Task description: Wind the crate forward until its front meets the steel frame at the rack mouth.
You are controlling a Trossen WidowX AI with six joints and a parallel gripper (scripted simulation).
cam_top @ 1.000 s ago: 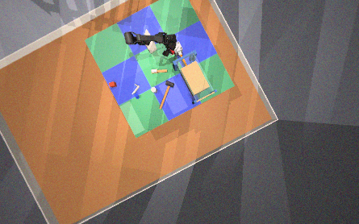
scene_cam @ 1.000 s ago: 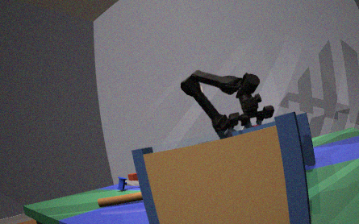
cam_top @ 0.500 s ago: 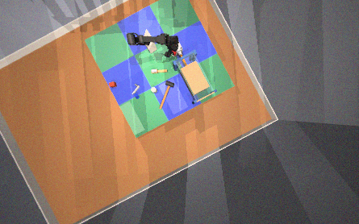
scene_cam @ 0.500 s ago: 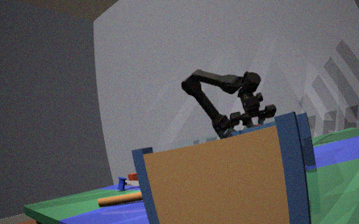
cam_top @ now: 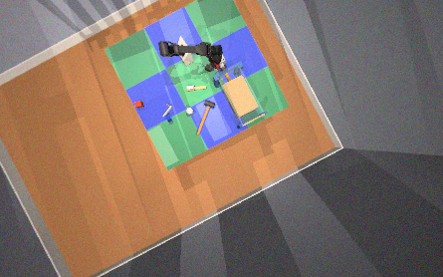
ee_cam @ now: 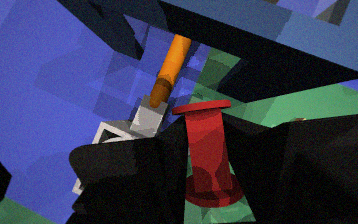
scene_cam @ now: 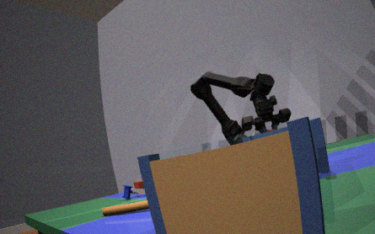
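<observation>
My gripper tip is 10 cm past the winch, 6 cm to the right of it and 10 cm above it. Round my gripper tip: blue-framed guard cubby: 31 cm ahead, 4 cm to the left, 5 cm below; red grip: 2 cm behind, 1 cm to the right; blue piece: 10 cm ahead, 61 cm to the right, 10 cm below.
</observation>
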